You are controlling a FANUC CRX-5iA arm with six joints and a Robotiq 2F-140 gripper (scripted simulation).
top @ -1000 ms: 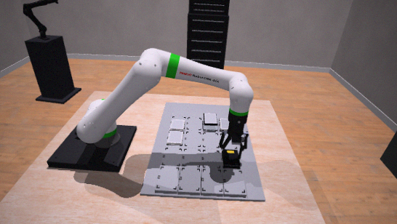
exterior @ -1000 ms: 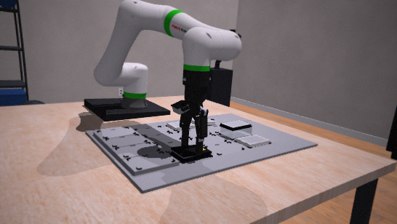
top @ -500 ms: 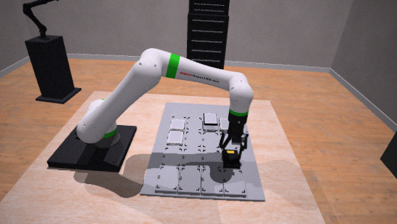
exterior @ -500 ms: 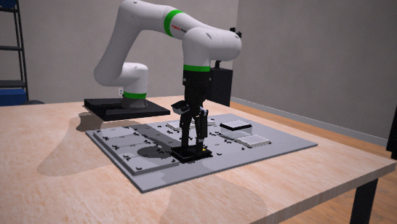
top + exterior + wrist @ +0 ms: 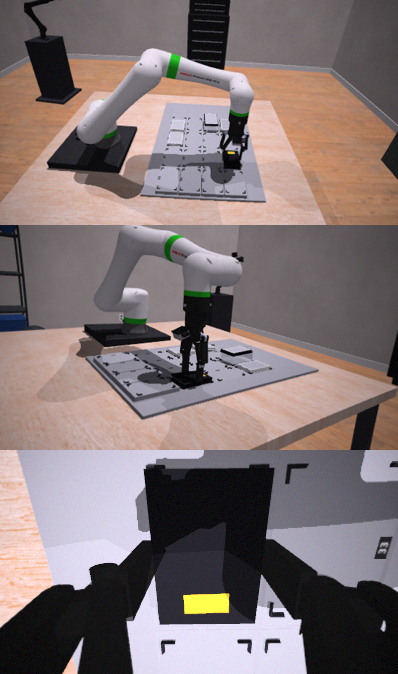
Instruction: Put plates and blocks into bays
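The sealed 96-well plate lies 31 cm to the left of my hand and 15 cm behind it. The rest, counted from my hand: pale 96-well plate: 34 cm behind, 12 cm to the left, 4 cm below; bay label 33: 15 cm behind, 4 cm below, 2 cm to the right; white plate: 35 cm behind, 24 cm to the left, 3 cm below.
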